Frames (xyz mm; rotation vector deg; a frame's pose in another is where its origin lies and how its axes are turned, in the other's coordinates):
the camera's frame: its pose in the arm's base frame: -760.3 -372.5 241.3 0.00 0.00 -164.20
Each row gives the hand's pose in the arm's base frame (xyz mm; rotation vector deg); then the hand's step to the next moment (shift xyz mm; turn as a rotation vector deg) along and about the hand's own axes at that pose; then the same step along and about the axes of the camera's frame.
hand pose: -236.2 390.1 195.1 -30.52 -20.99 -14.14
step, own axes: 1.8 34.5 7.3 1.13 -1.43 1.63
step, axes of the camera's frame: -19.1 -28.3 -8.9 0.02 0.49 2.40
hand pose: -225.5 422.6 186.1 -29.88 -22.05 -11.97
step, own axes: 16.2 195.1 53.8 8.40 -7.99 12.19
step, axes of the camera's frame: -105.1 -169.7 -37.0 -1.21 1.63 16.70
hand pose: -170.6 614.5 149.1 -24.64 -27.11 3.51
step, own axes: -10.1 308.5 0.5 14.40 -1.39 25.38
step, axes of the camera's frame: -79.3 -267.5 -132.0 -4.13 -10.05 27.12
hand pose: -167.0 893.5 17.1 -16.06 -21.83 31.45
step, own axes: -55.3 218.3 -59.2 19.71 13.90 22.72
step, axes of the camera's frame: 74.7 -165.4 -145.9 -6.69 -24.95 20.75
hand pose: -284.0 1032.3 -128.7 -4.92 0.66 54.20
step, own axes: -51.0 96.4 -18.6 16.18 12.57 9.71
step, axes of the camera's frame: 99.8 -42.1 -22.7 -4.81 -20.64 8.05
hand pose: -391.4 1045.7 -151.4 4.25 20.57 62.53
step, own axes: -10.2 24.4 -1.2 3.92 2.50 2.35
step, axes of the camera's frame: 23.8 -9.1 7.1 -1.55 -4.63 1.82
